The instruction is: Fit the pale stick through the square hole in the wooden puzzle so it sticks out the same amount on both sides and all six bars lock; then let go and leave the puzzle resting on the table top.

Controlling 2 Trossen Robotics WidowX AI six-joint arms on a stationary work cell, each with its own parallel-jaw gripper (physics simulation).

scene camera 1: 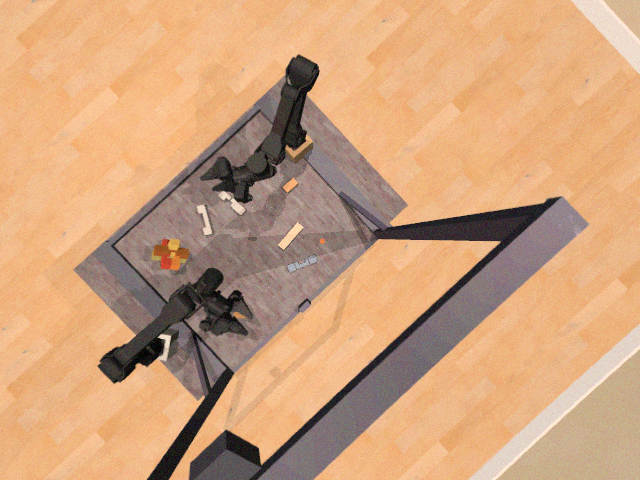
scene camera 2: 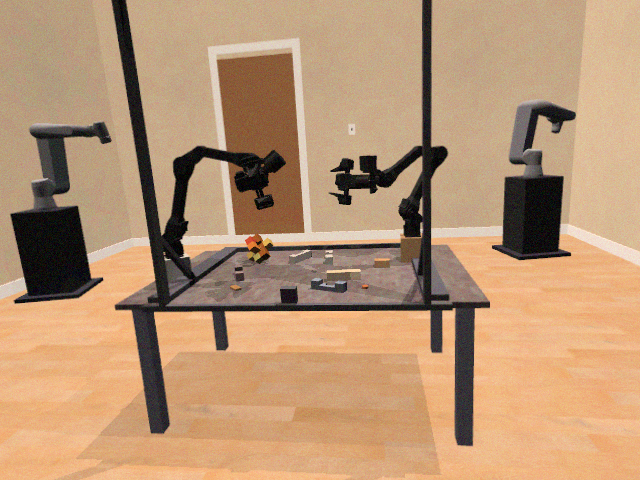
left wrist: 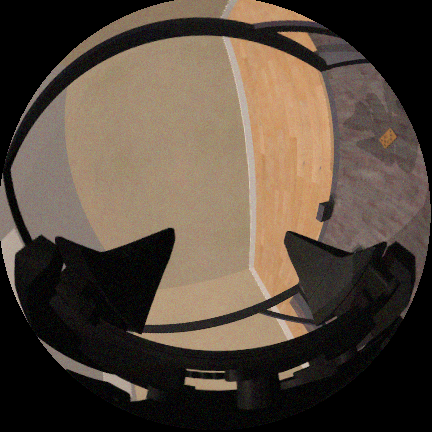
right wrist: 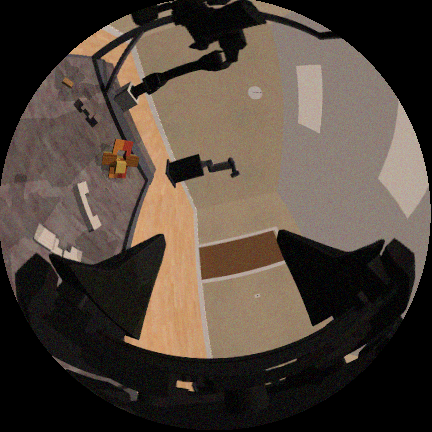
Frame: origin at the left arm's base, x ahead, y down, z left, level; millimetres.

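Where they show: left gripper, fingertip midpoint: (scene camera 1: 250,325) (scene camera 2: 255,190) (left wrist: 232,235); right gripper, fingertip midpoint: (scene camera 1: 206,184) (scene camera 2: 329,182) (right wrist: 222,238); left arm's base, link origin: (scene camera 1: 156,346) (right wrist: 133,91); right arm's base, link origin: (scene camera 1: 295,139) (scene camera 2: 412,235).
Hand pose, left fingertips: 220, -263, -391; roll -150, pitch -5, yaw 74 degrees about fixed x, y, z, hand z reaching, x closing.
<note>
Things, the pixels of their centre, and the offset from my left fingertips, as dx, dy, dz.
- pale stick, body centre: (scene camera 2: 343,275) (scene camera 1: 291,236) +298, +342, -48
- blue-grey notched bar, body centre: (scene camera 2: 328,285) (scene camera 1: 302,263) +194, +342, -115
- orange block, body centre: (scene camera 2: 382,263) (scene camera 1: 290,185) +507, +343, -10
- ochre tile, body centre: (scene camera 2: 235,287) -69, +354, +108
- dark notched bar, body centre: (scene camera 2: 239,272) (right wrist: 87,110) -7, +342, +248
The wooden puzzle (scene camera 1: 170,254) (scene camera 2: 257,249) (right wrist: 120,161), a cross-shaped cluster of red, orange, yellow and brown bars, rests on the table at the left in both scene views. Its square hole is too small to make out clearly. The pale stick (scene camera 1: 290,236) (scene camera 2: 343,274) lies flat on the table, apart from the puzzle. My left gripper (scene camera 1: 250,323) (scene camera 2: 254,191) (left wrist: 232,235) is open and empty, raised above the table's near left part in scene camera 2. My right gripper (scene camera 1: 208,182) (scene camera 2: 331,181) (right wrist: 222,238) is open and empty, high above the table's back part there.
Two white notched bars (scene camera 1: 205,219) (scene camera 1: 237,206) lie between puzzle and right gripper. A blue-grey notched bar (scene camera 1: 294,267) (scene camera 2: 328,286) lies beside the stick. An orange block (scene camera 1: 290,184) (scene camera 2: 382,262), an ochre tile (scene camera 2: 235,287) (left wrist: 388,138) and a dark notched bar (right wrist: 85,113) also lie there.
</note>
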